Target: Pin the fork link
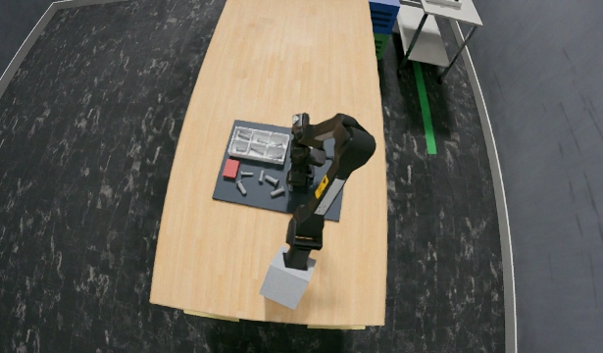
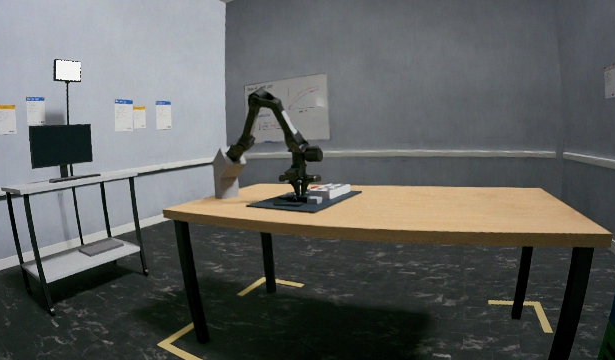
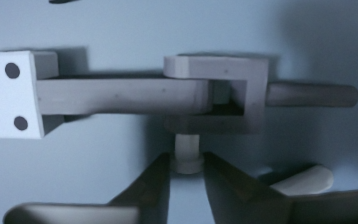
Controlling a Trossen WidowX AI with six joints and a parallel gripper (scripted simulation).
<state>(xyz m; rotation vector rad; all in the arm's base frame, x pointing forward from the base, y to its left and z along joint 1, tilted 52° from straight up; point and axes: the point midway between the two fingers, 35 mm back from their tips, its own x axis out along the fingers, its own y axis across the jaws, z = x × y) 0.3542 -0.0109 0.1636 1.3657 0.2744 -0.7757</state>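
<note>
My gripper is now 40 mm to the left of the eye plate and 30 mm above it. Round my hand: long dark bar (120 mm to the right, 40 mm below); then pin (60 mm behind, 40 mm to the left, 30 mm below); then dark mat (20 mm ahead, 60 mm to the left, 50 mm below).
</note>
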